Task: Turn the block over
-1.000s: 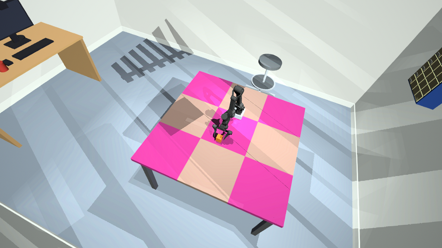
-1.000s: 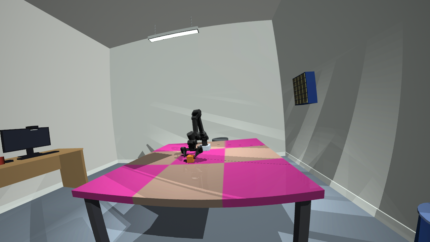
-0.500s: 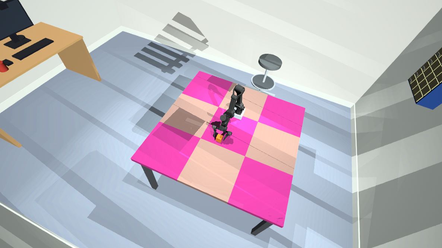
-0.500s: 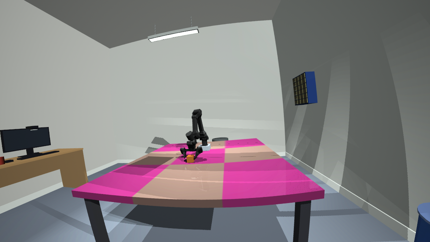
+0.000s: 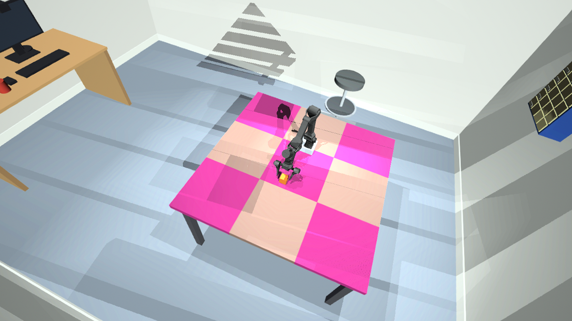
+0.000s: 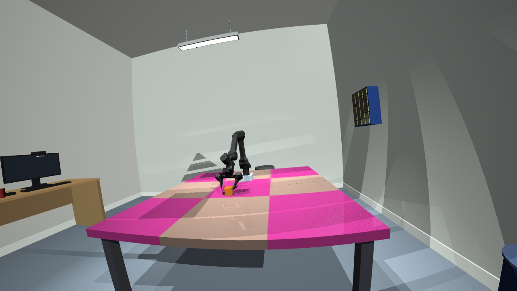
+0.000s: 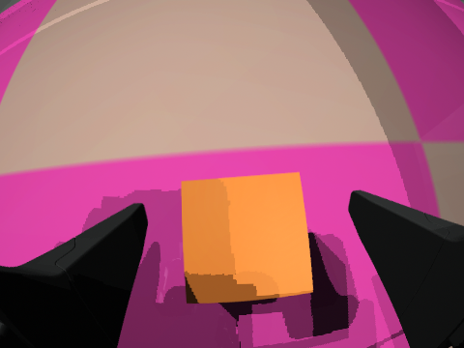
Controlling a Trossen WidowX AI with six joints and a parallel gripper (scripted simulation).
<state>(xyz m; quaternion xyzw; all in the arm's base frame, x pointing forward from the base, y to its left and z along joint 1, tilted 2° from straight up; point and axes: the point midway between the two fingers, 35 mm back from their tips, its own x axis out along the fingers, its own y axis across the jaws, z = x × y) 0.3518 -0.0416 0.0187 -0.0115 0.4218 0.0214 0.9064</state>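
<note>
My gripper tip is 20 mm past the orange block and 20 mm above it.
</note>
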